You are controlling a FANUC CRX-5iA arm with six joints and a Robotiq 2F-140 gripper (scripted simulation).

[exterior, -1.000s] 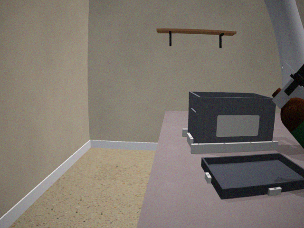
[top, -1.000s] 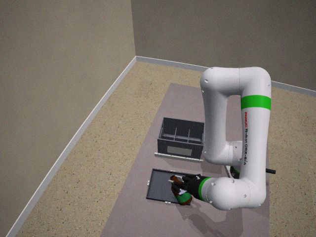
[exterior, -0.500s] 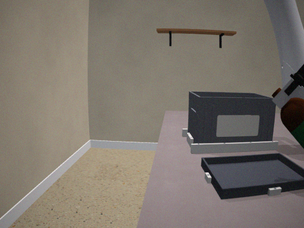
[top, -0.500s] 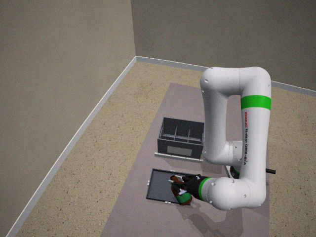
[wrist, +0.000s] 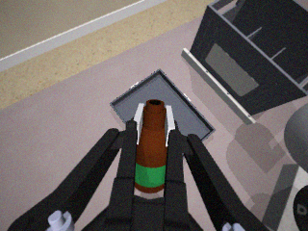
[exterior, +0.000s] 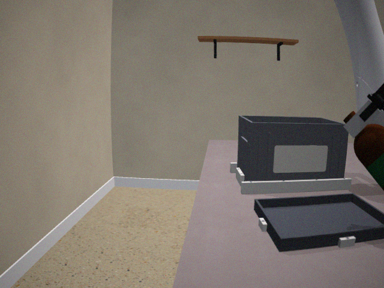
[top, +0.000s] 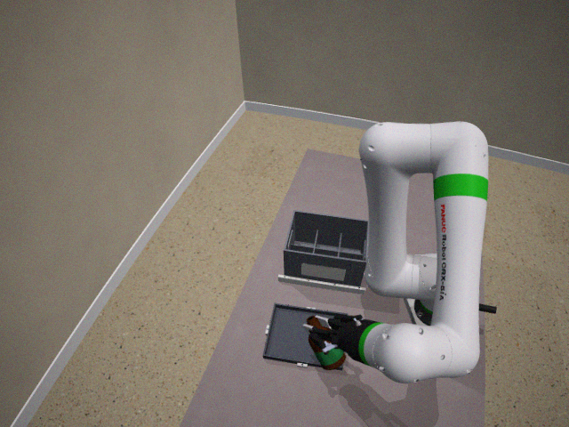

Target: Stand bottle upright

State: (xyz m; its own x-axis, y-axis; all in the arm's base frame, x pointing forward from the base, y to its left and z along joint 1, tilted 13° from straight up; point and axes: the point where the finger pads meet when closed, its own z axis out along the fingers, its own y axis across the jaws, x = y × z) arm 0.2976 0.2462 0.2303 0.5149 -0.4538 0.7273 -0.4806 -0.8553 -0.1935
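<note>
Right now the bottle is 5 cm below my hand, 2 cm behind it and 1 cm to the left of it. The rest, counted from my hand: tray 20 cm below, 5 cm to the right, 4 cm ahead; then crate 35 cm to the right, 13 cm below, 9 cm ahead.
</note>
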